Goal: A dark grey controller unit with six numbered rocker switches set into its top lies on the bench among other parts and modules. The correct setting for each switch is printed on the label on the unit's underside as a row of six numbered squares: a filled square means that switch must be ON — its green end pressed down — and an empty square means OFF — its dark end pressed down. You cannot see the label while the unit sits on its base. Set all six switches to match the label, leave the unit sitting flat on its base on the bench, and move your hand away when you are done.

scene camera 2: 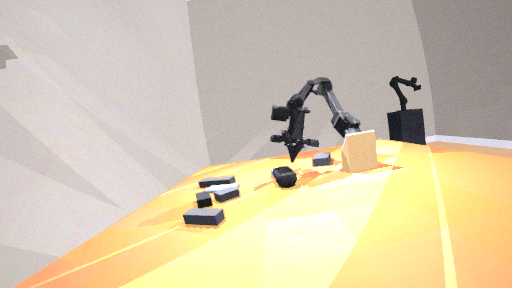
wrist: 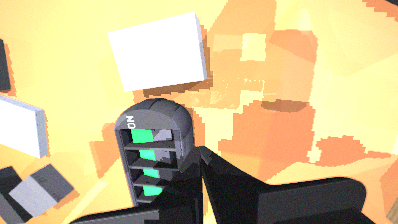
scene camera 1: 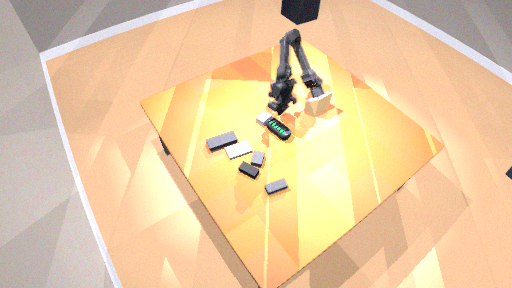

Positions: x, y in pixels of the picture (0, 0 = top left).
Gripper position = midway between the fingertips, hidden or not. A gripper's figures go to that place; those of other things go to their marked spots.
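My gripper (wrist: 198, 151) is 0.11 m from the lens; a pale grey block (wrist: 170, 51) is 0.13 m from the lens.
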